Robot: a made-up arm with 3 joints.
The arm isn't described. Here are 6 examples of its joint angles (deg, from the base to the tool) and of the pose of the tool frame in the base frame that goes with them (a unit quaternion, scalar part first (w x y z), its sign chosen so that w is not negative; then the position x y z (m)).
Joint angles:
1: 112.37 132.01 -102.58
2: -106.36 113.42 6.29
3: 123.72 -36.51 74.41
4: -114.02 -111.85 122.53
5: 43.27 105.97 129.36
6: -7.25 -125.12 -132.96
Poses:
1: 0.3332 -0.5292 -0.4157 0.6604 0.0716 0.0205 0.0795
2: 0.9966 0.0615 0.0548 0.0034 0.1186 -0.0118 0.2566
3: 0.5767 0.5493 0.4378 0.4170 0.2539 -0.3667 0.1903
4: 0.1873 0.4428 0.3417 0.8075 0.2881 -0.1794 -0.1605
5: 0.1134 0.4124 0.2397 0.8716 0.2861 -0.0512 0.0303
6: 0.1611 -0.3651 -0.3702 0.8388 0.1253 0.1543 -0.0026
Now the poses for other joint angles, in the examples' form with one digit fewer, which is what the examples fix.
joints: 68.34 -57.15 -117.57
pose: 0.516 0.051 -0.851 -0.083 0.096 0.031 0.279
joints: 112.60 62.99 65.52
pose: 0.032 0.840 0.021 0.541 0.240 -0.125 -0.132
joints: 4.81 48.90 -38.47
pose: 0.842 0.427 -0.294 -0.149 0.051 -0.065 0.271
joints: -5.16 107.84 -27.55
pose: 0.607 0.758 -0.149 -0.186 0.063 -0.149 0.053
